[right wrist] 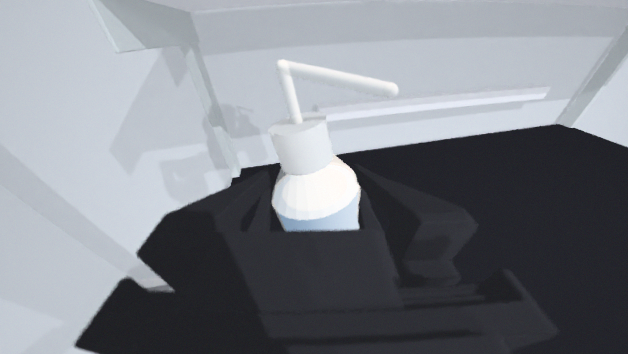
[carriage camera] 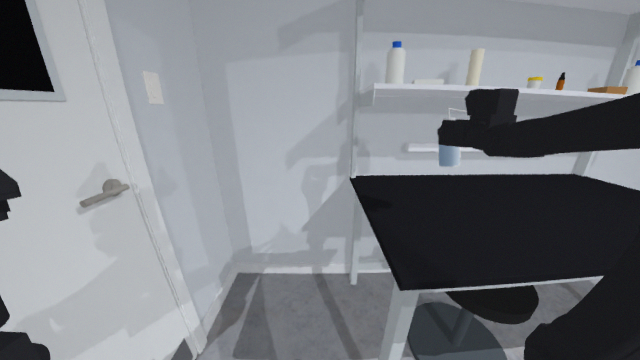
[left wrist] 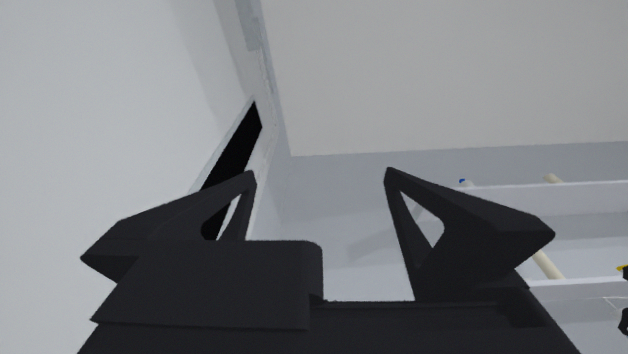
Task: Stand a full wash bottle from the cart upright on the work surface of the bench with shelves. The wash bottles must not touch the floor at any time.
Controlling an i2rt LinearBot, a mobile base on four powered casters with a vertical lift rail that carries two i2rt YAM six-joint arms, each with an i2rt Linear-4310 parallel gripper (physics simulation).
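Places are measured from the left arm's base along level axes (x ahead, y left, z up), in centimetres.
Pixels of known places: left gripper, between the fingertips: (left wrist: 319,175); right gripper, between the fingertips: (right wrist: 313,172) (carriage camera: 447,131).
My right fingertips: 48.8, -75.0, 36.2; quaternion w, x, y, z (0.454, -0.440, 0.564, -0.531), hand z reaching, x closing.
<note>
Ahead of a thing's pixels: the offset from my right fingertips to its middle, as dx, dy, dz. Level surfaces: height alone.
The wash bottle @[-1.7, -0.8, -1.4] (carriage camera: 449,156) (right wrist: 320,200), with a white cap, bent spout and blue contents, is held about upright in my right gripper (carriage camera: 448,132) (right wrist: 313,172), which is shut on its body. In the carriage view its base shows above the back edge of the bench's black work surface @[dz -29.9] (carriage camera: 500,225) (right wrist: 500,200), with a gap between them. In the right wrist view the surface spreads behind and to the right of the bottle, whose lower part is hidden. My left gripper (left wrist: 319,175) is open and empty, away from the bench. The cart does not show.
The lower shelf (carriage camera: 450,88) above the bench holds a blue-capped white bottle @[+31.9, +5.9, +24.7] (carriage camera: 395,65), a cream cylinder @[+35.6, -34.4, +24.7] (carriage camera: 475,67), a yellow-lidded jar @[+26.3, -58.0, +18.8] (carriage camera: 534,83) and other items. A stool (carriage camera: 505,305) stands under the bench's front edge. A door (carriage camera: 60,150) is at the left.
</note>
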